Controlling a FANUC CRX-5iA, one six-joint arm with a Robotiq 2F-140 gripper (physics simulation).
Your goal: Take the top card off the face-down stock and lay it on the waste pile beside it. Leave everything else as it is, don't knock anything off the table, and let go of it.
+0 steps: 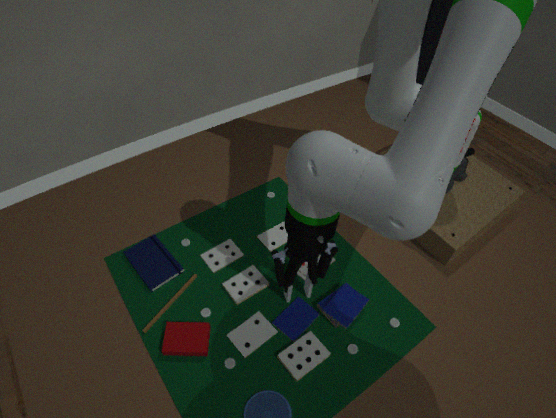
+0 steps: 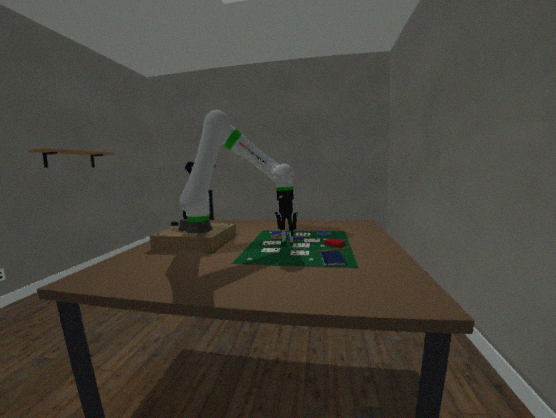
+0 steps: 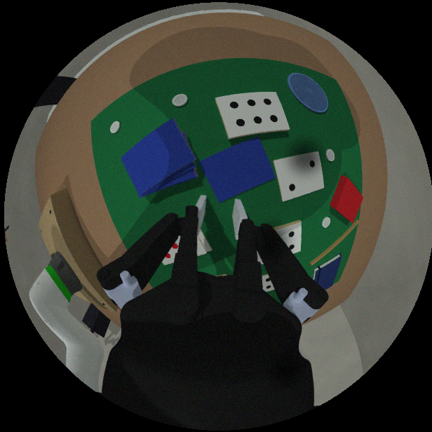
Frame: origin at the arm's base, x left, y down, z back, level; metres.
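Where they show: gripper, between the fingertips: (image 1: 296, 295) (image 2: 287, 241); arm's base, origin of its link: (image 2: 199, 230).
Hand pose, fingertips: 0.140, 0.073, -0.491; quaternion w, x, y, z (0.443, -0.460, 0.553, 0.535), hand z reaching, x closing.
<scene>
Things, the pixels of their top centre, and the offset from my fingertips, as dx, dy, dz. "pt": a spot on its surface instead. Level surfaces: height alone.
- face-down blue stock, centre of its top: (image 1: 346, 304) (image 2: 279, 232) +0.081, -0.028, +0.078
- blue face-down card, centre of its top: (image 1: 296, 318) +0.052, -0.004, -0.029
- white card with red pips, a spot on its surface: (image 1: 301, 272) pt -0.047, -0.007, +0.036
- green mat, height of its surface: dy -0.001
- six-pip card, centre of its top: (image 1: 304, 354) +0.135, -0.014, -0.054
- two-pip card, centre of its top: (image 1: 252, 333) +0.045, -0.005, -0.130
- red box, centre of its top: (image 1: 185, 336) (image 2: 334, 240) +0.004, -0.021, -0.260
- dark blue book, centre of its top: (image 1: 152, 260) (image 2: 332, 256) -0.222, -0.013, -0.280
- stick, centre of its top: (image 1: 170, 301) -0.097, -0.008, -0.268
- blue round dish, centre of its top: (image 1: 267, 414) +0.207, -0.005, -0.169
The face-down blue stock (image 1: 350, 299) (image 2: 276, 233) (image 3: 159, 156) is a stack with uneven layers fanned at one side. A blue face-down card (image 1: 296, 318) (image 3: 237, 170) lies on the mat close beside it; whether they touch is unclear. A white card with red pips (image 1: 301, 272) (image 3: 175, 255), partly hidden by the fingers, lies on the other side of the gripper, with another card edge beside it. Which pile is the waste is not certain. My gripper (image 1: 298, 295) (image 2: 287, 240) (image 3: 219, 205) is partly open and empty, pointing down, its fingertips near the blue card's edge.
The green mat (image 1: 385, 310) (image 3: 112, 200) also bears a six-pip card (image 1: 303, 355) (image 3: 252, 115), a two-pip card (image 1: 252, 334) (image 3: 299, 176), a red box (image 1: 186, 338) (image 3: 346, 198), a dark blue book (image 1: 152, 262), a stick (image 1: 170, 303), white discs and a blue round dish (image 1: 267, 406) (image 3: 307, 92).
</scene>
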